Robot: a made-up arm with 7 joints. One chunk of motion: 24 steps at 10 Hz.
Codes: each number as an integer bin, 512 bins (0 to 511) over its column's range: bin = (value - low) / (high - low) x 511, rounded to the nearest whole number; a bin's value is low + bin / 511 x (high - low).
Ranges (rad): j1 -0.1..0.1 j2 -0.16..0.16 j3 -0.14..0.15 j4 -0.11..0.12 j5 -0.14..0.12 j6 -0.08..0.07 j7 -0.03..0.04
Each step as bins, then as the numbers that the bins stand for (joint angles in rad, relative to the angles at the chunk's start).
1 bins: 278 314 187 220 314 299 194
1 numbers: 0.0088 0.0366 -0.0339 -0.0110 0.0198 0.0078 -0.0034
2 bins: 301 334 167 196 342 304 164
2 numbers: 0.0178 0.0492 -0.0452 -0.0218 0.0340 0.0092 -0.0075
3 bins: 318 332 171 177 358 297 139
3 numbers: 0.0245 0.0479 -0.0430 -0.0303 0.0422 0.0072 -0.0110
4 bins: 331 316 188 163 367 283 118
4 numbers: 0.0295 0.0379 -0.0333 -0.0366 0.0467 0.0031 -0.0138
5 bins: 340 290 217 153 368 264 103
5 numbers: 0.0331 0.0216 -0.0168 -0.0411 0.0472 -0.0025 -0.0159
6 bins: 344 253 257 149 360 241 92
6 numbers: 0.0346 -0.0016 0.0059 -0.0429 0.0432 -0.0093 -0.0174
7 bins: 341 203 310 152 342 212 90
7 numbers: 0.0335 -0.0329 0.0359 -0.0416 0.0340 -0.0178 -0.0177
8 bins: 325 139 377 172 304 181 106
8 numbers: 0.0272 -0.0730 0.0740 -0.0326 0.0147 -0.0269 -0.0155
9 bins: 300 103 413 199 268 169 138
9 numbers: 0.0174 -0.0955 0.0944 -0.0204 -0.0036 -0.0304 -0.0111
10 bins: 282 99 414 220 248 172 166
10 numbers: 0.0104 -0.0980 0.0950 -0.0110 -0.0138 -0.0295 -0.0073
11 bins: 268 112 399 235 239 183 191
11 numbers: 0.0049 -0.0899 0.0864 -0.0042 -0.0184 -0.0263 -0.0038
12 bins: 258 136 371 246 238 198 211
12 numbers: 0.0010 -0.0748 0.0705 0.0007 -0.0189 -0.0219 -0.0011
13 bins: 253 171 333 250 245 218 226
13 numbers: -0.0010 -0.0529 0.0490 0.0025 -0.0153 -0.0160 0.0010
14 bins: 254 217 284 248 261 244 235
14 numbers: -0.0006 -0.0241 0.0212 0.0016 -0.0072 -0.0084 0.0022
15 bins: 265 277 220 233 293 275 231
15 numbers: 0.0037 0.0135 -0.0151 -0.0051 0.0091 0.0007 0.0016
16 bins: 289 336 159 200 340 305 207
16 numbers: 0.0131 0.0504 -0.0498 -0.0200 0.0330 0.0095 -0.0016
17 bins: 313 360 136 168 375 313 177
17 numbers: 0.0225 0.0654 -0.0628 -0.0344 0.0508 0.0119 -0.0058
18 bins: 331 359 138 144 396 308 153
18 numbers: 0.0295 0.0648 -0.0617 -0.0452 0.0615 0.0104 -0.0090
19 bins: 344 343 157 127 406 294 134
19 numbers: 0.0346 0.0548 -0.0509 -0.0528 0.0666 0.0063 -0.0116
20 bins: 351 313 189 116 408 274 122
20 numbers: 0.0374 0.0360 -0.0327 -0.0578 0.0676 0.0004 -0.0133
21 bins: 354 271 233 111 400 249 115
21 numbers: 0.0386 0.0097 -0.0078 -0.0600 0.0635 -0.0069 -0.0142
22 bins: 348 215 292 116 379 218 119
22 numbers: 0.0362 -0.0254 0.0257 -0.0578 0.0528 -0.0160 -0.0137
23 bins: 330 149 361 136 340 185 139
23 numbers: 0.0292 -0.0667 0.0649 -0.0488 0.0330 -0.0257 -0.0110
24 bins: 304 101 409 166 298 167 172
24 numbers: 0.0190 -0.0968 0.0921 -0.0353 0.0116 -0.0310 -0.0064
